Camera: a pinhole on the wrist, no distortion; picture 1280 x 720 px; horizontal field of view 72.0 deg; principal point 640.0 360.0 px. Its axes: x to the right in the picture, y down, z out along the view. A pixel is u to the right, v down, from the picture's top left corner.
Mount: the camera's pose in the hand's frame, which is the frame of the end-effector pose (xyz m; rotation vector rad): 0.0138 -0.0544 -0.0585 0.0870 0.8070 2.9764
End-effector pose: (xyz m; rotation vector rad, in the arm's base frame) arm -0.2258 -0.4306 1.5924 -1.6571 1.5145 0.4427
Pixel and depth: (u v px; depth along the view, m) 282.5 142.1 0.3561
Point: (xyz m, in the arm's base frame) -0.3127 -0.3880 1.2750
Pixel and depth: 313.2 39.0 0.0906
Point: -0.2300 -0.4639 1.5456
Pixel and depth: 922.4 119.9 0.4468
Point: -0.4415 -0.1455 1.4044
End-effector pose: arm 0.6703 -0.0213 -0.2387 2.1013 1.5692 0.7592
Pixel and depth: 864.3 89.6 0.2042
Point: 0.7998 -0.0720 -0.2450
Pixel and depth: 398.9 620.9 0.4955
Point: 1.0323 0.1315 -0.5066
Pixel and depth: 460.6 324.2 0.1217
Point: 0.7149 0.0212 -0.2574
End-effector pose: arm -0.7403 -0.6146 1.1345 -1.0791 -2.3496 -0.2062
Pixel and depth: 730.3 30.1 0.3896
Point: -0.6283 -0.3582 0.9431
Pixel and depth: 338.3 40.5 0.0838
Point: -0.7566 -0.5751 1.1622
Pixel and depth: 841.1 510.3 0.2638
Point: -0.7718 -0.5371 0.9517
